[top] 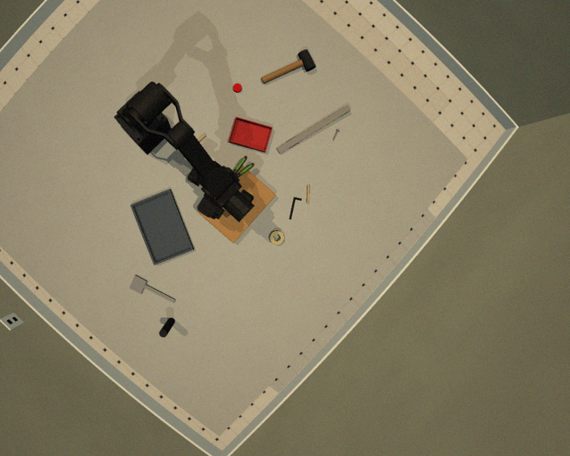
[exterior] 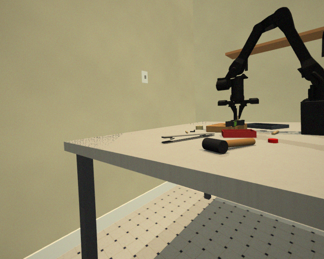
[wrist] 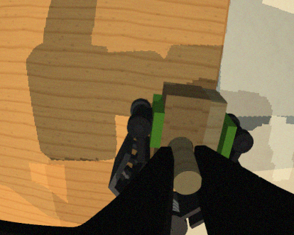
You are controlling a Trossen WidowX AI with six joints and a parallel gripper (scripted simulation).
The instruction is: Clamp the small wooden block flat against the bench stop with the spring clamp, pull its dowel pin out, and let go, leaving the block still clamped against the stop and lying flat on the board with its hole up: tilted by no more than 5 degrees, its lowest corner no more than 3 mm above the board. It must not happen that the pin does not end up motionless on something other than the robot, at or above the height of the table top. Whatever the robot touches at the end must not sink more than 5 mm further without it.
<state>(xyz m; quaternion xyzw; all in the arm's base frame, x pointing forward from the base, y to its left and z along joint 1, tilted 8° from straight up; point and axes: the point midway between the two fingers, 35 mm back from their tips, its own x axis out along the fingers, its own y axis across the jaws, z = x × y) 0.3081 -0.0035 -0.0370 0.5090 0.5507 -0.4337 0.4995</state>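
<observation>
Right now my hand is 40 mm above the dowel pin. From my hand the other things lie so: small wooden block 60 mm below; wooden board 80 mm below, 60 mm ahead, 10 mm to the right; bench stop 50 mm below, 10 mm to the right, 10 mm behind.
</observation>
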